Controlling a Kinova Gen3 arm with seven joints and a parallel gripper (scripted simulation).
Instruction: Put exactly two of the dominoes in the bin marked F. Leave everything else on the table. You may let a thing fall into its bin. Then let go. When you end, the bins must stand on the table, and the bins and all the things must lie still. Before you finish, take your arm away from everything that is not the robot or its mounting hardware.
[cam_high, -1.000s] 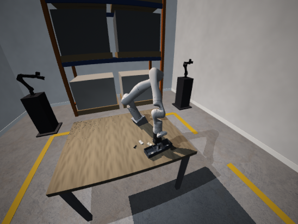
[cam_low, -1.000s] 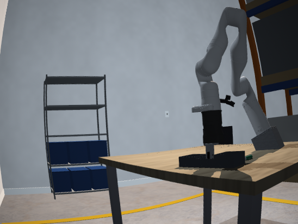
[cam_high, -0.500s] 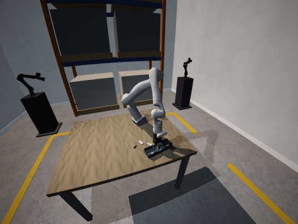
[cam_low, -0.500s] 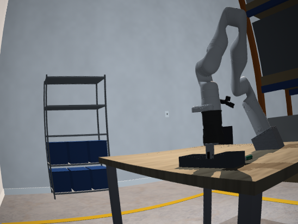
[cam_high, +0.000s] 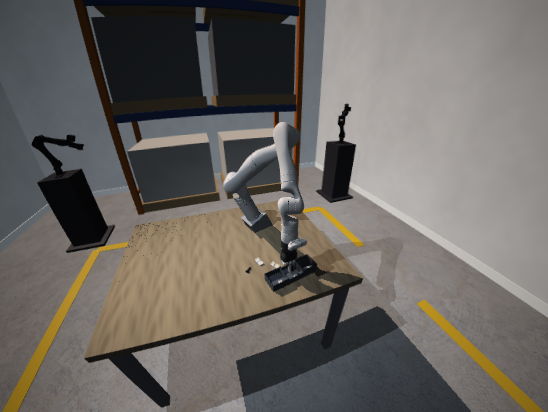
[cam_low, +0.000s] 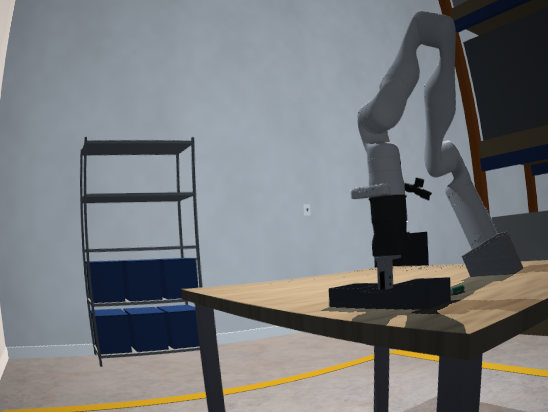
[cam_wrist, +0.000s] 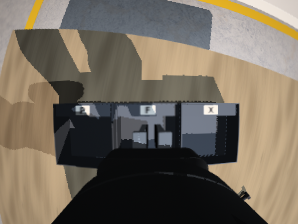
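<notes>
My gripper is now 150 mm past the green cylinder, 70 mm to the right of it and 40 mm above it. Also, from my hand: dark piece (190 mm to the right, 100 mm behind, 40 mm below).
</notes>
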